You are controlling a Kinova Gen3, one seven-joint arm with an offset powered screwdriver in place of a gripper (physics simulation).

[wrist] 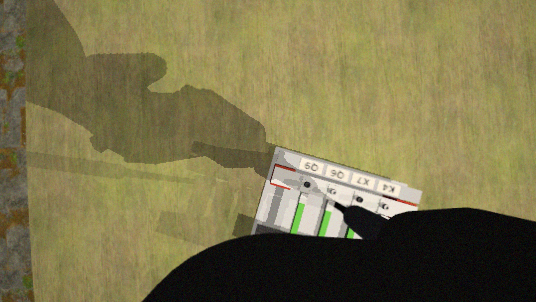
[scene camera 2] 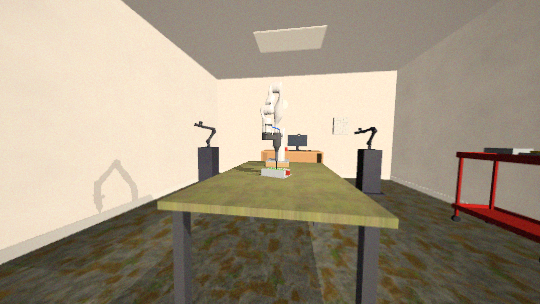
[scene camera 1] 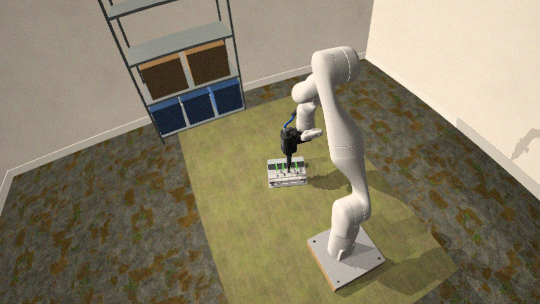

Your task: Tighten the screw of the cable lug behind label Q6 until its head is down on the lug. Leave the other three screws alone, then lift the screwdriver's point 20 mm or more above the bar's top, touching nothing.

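There is a terminal block (wrist: 283,177) here, and I find it 270 mm from the lens.
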